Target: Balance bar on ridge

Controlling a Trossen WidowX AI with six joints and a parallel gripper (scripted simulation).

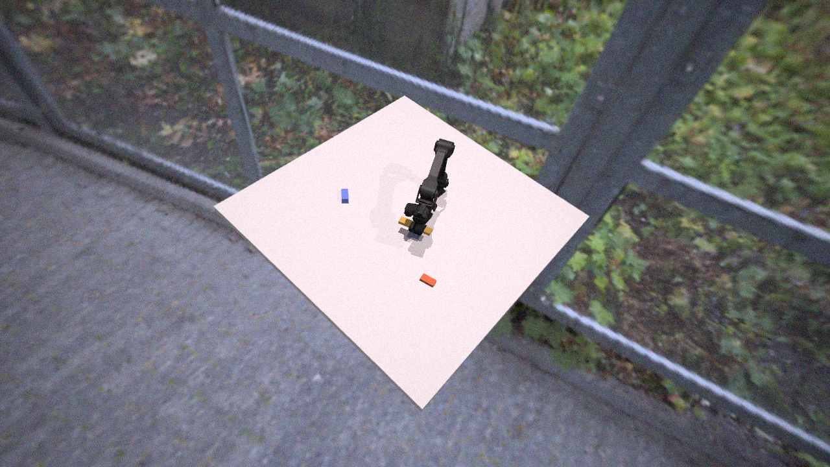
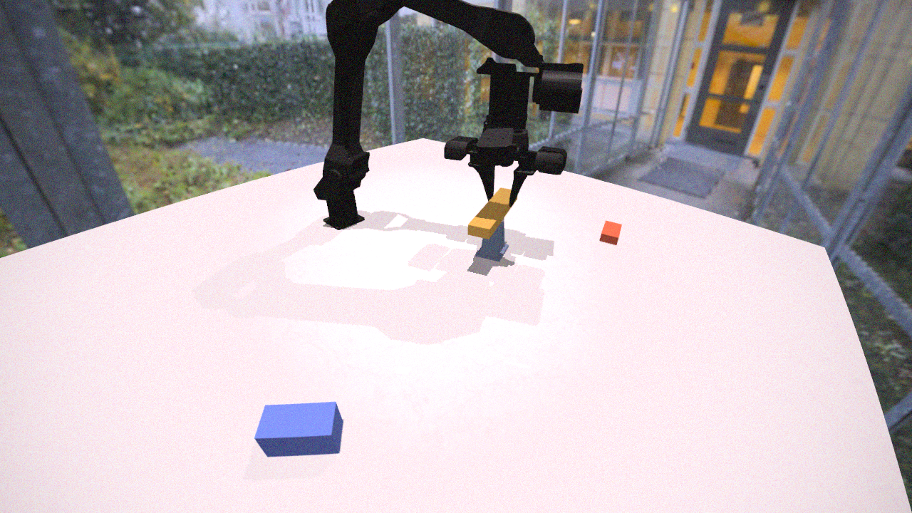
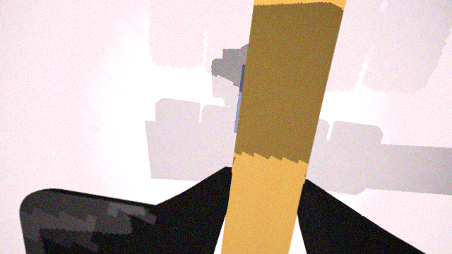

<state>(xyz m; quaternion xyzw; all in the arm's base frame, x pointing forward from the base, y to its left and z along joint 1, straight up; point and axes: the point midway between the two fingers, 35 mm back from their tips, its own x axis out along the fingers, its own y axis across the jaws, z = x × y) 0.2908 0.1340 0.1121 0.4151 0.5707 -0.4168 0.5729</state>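
Now: the yellow bar 30 mm to the right of my gripper tip and 10 mm ahead of it. From my gripper tip the other things lie so: blue block 420 mm to the right, 90 mm ahead, 60 mm below; then red block 180 mm to the left, 150 mm ahead, 70 mm below.
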